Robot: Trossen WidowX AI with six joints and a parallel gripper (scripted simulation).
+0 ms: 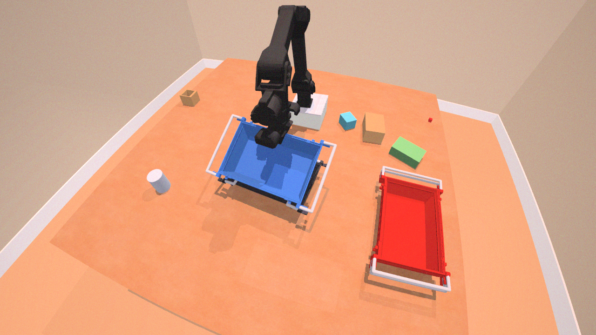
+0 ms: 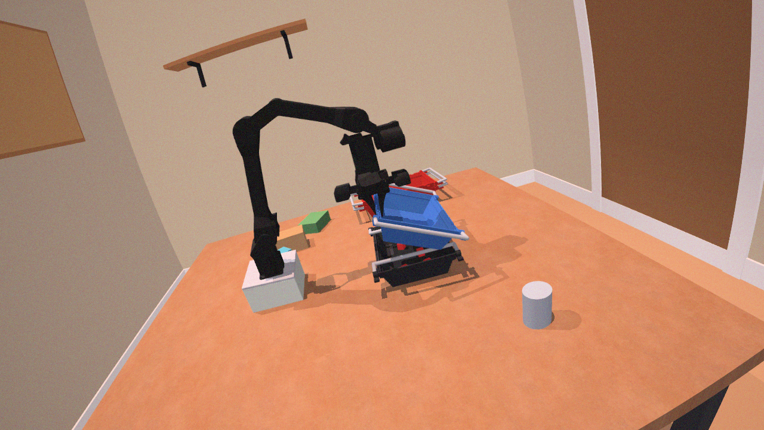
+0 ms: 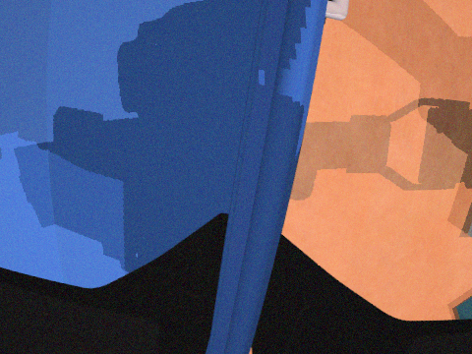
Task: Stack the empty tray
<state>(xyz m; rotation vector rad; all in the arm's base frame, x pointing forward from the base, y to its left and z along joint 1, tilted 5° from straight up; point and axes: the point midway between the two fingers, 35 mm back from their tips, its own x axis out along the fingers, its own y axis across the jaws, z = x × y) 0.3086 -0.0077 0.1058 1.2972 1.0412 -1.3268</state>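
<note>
The blue tray lies 8 cm ahead of my gripper tip and 1 cm to the right of it. Round my gripper tip: cyan cube (31 cm behind, 21 cm to the left, 12 cm below); orange block (29 cm behind, 32 cm to the left, 11 cm below); grey cylinder (18 cm ahead, 40 cm to the right, 10 cm below).
</note>
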